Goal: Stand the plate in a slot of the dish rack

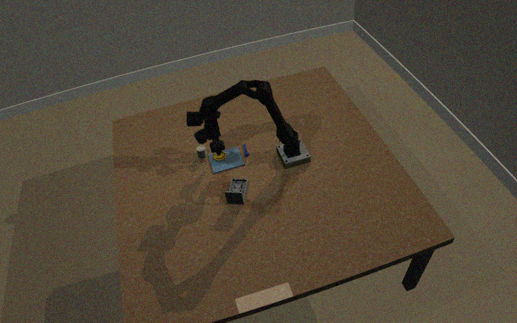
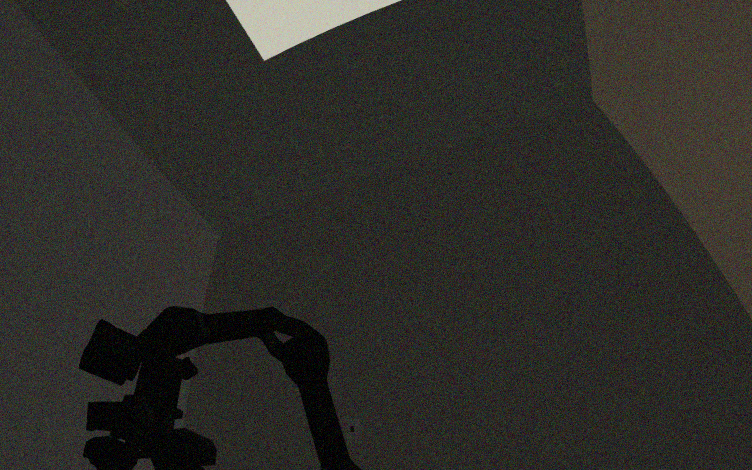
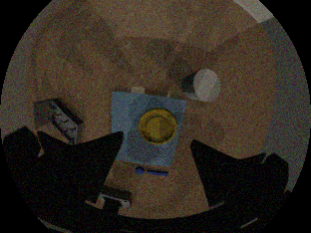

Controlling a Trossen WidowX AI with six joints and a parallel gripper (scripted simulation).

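Right now my gripper tip is 50 mm above the yellow plate. Also, from my gripper tip: light blue mat (30 mm behind, 20 mm to the left, 60 mm below); then white cup (70 mm ahead, 60 mm to the right, 40 mm below); then blue spoon (130 mm behind, 60 mm below).
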